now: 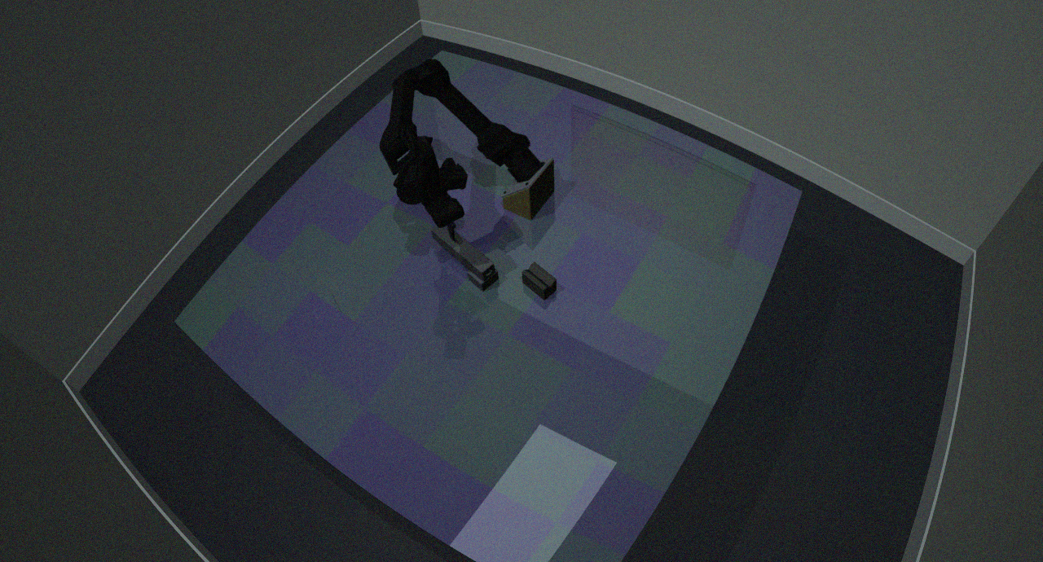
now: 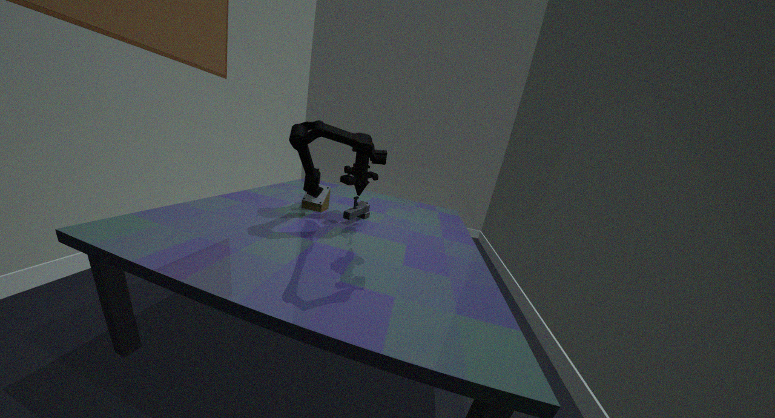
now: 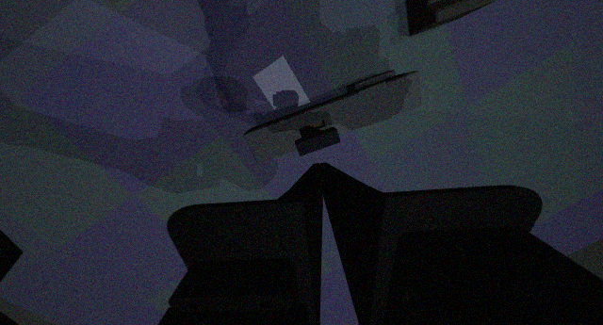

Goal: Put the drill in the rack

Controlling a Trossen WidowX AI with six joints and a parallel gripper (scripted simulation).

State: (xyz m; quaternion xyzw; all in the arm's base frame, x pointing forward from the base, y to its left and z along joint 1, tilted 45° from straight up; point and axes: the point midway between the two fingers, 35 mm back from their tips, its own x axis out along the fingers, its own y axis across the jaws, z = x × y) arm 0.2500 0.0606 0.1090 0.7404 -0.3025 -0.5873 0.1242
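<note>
My gripper tip is now 1 cm past the dark key, 1 cm to the right of it and 4 cm above it. From my gripper tip the other things lie so: drill 1 cm behind, 6 cm to the left, 9 cm below; grey holder block 1 cm behind, 4 cm to the left, 10 cm below.
</note>
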